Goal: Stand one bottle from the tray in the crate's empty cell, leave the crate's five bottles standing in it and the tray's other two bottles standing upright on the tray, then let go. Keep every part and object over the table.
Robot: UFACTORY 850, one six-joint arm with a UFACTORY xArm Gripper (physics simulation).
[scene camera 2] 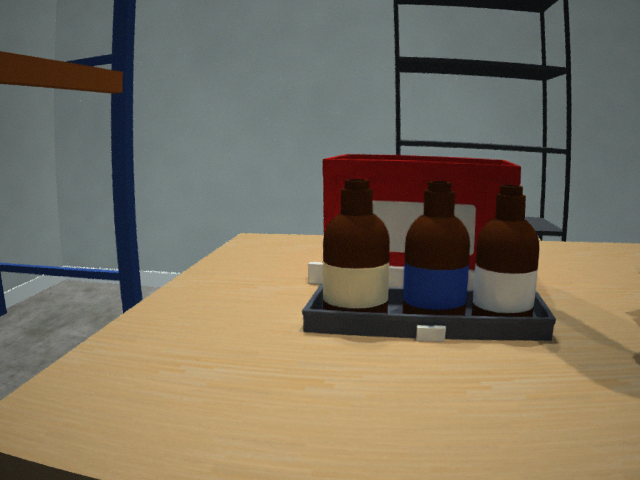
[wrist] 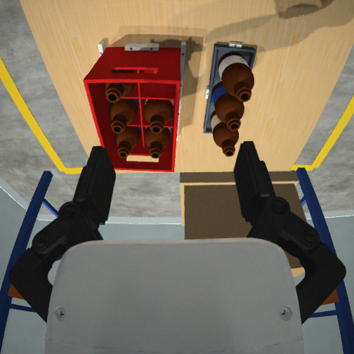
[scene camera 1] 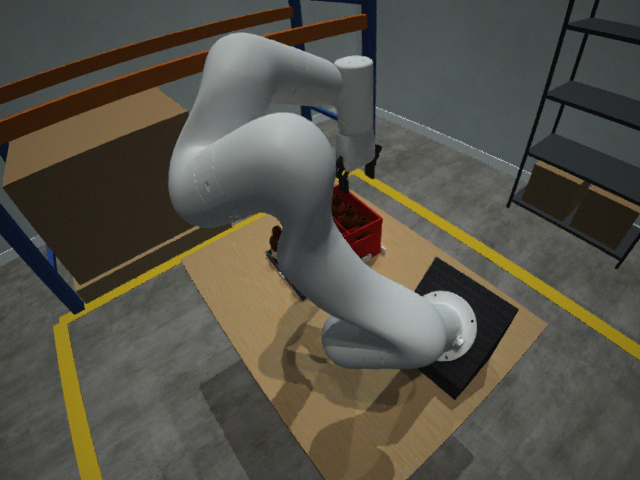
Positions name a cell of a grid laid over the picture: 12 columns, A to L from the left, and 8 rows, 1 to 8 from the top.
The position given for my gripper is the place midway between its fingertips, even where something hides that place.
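There's a blue-labelled bottle (scene camera 2: I5) here, along with a white-labelled bottle (scene camera 2: J5) and a cream-labelled bottle (scene camera 2: G5). In the wrist view you'd find a blue-labelled bottle (wrist: E3) and a cream-labelled bottle (wrist: F3), and the white-labelled bottle (wrist: I2) is visible there too. As for me, I can see my gripper (scene camera 1: G4), and the wrist view gives me the gripper (wrist: F4) as well.
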